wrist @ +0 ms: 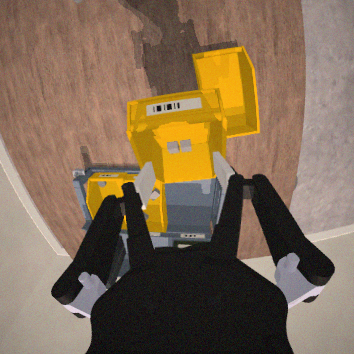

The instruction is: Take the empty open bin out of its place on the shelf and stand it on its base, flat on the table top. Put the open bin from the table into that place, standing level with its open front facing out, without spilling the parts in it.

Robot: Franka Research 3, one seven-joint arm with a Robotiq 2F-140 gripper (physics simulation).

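My gripper [182, 165] is shut on a yellow open bin [192, 162] with two small light grey blocks in it. One fingertip is at each side of the bin, and its barcode label faces the top of the view. The held bin overlaps the far edge of the blue-grey shelf [79, 195] in this view; its height above the shelf is hard to tell. A bare shelf place [190, 200] shows below it, between the fingers. The empty yellow bin [220, 80] is on the wooden table top [65, 85], at the upper right, partly hidden behind the held bin.
Another yellow bin [104, 192] with grey round parts is in the shelf's left part, beside the left finger. A white label [192, 235] is on the shelf's near edge. Dark objects lower on the shelf are mostly hidden by my gripper. The table's curved right edge borders a grey floor area.
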